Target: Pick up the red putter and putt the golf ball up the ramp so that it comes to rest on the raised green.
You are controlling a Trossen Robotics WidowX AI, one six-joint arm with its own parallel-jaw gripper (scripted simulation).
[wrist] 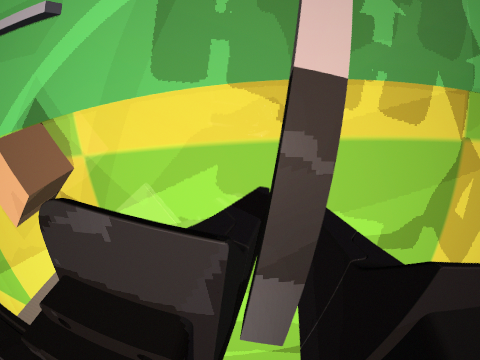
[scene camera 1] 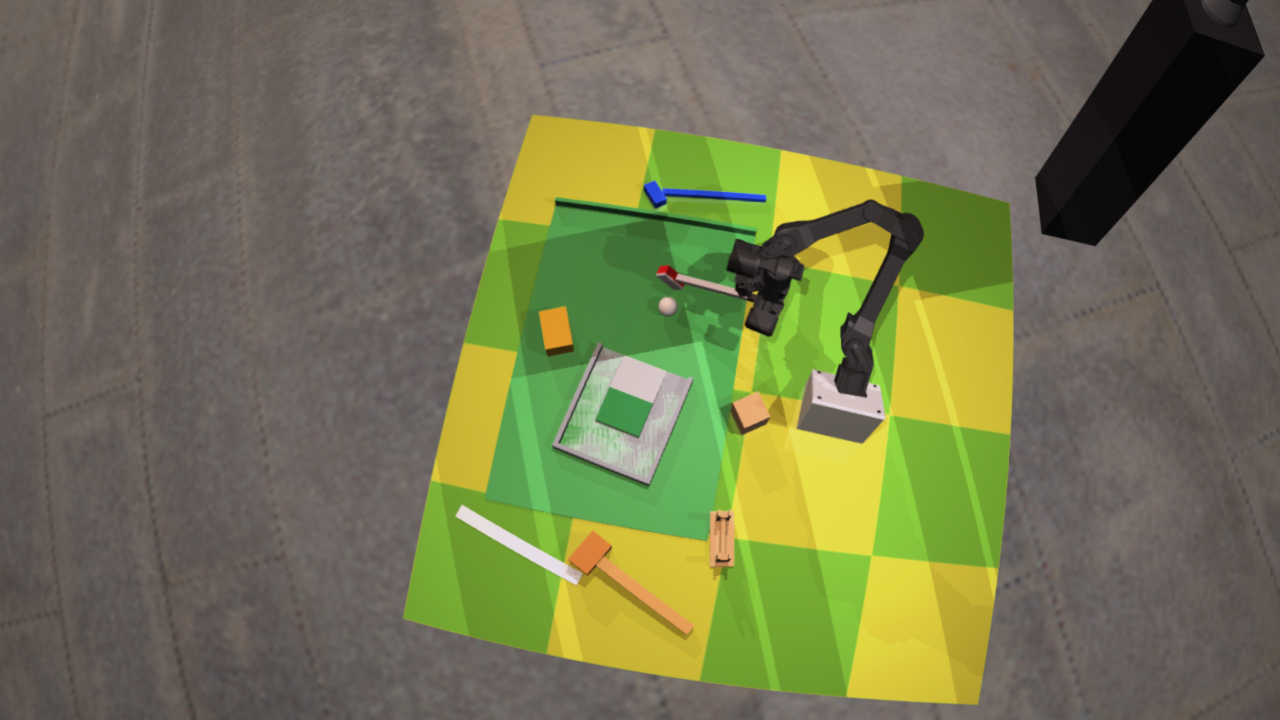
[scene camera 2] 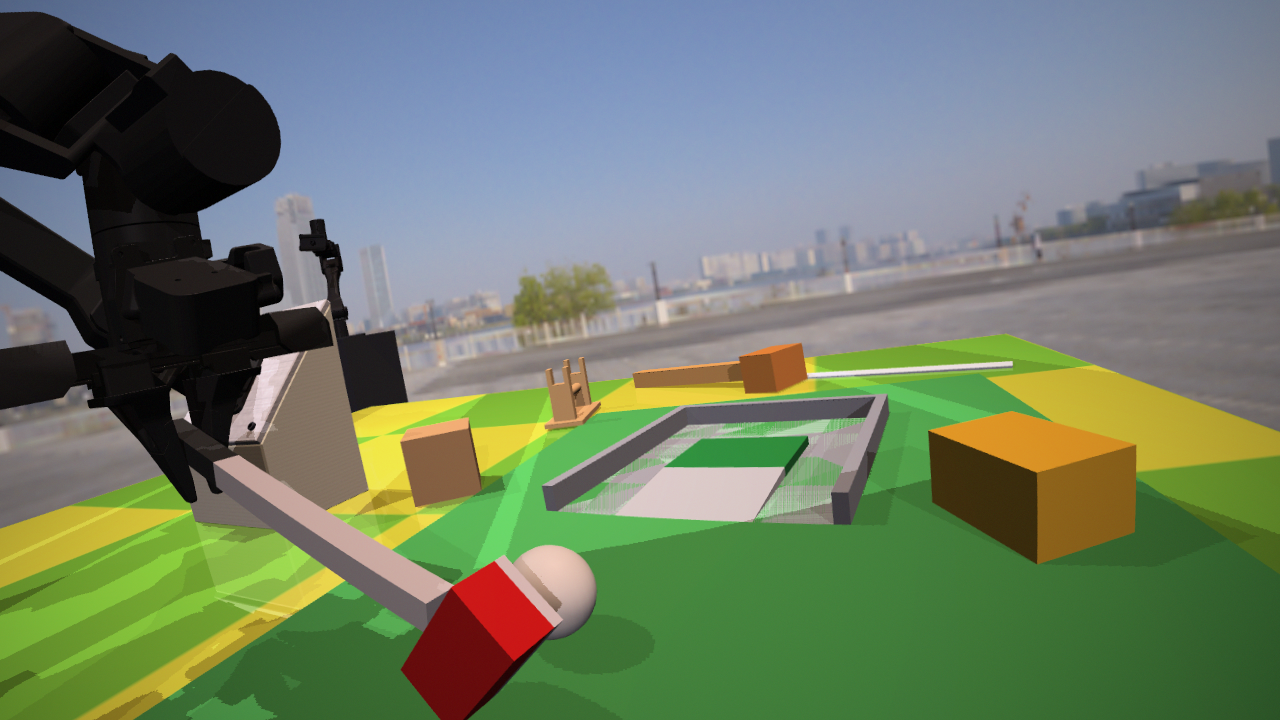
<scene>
My gripper point(scene camera 2: 204, 497) holds a red putter.
</scene>
